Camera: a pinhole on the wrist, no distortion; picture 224 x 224 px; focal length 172.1 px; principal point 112.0 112.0 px. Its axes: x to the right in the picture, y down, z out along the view. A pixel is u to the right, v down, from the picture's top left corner.
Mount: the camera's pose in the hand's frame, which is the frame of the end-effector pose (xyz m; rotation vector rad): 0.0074 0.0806 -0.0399 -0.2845 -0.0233 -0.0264
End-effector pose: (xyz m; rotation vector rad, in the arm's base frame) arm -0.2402 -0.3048 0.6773 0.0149 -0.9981 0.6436
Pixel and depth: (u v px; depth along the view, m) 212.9 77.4 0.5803
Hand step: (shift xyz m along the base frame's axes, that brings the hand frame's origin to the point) -0.3718 0.1004 0.5385
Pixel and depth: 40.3 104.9 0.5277
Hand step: -0.5536 -0.0754 0.0271
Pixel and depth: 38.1 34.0 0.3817
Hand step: -0.3633 -0.1728 0.0673
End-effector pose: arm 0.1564 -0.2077 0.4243 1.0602 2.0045 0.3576
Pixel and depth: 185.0 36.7 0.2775
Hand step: 0.1898 0.0837 -0.2036
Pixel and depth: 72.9 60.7 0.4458
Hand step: 0.4041 -0.0854 -0.1601
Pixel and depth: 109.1 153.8 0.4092
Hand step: 0.4137 0.1338 -0.0333
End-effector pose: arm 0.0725 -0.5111 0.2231 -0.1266 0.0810 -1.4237
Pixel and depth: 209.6 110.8 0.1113
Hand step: 0.1266 -0.0494 0.0546
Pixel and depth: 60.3 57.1 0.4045
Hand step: 0.1037 0.1495 0.3651
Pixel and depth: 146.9 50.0 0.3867
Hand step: 0.1126 -0.0513 0.3629
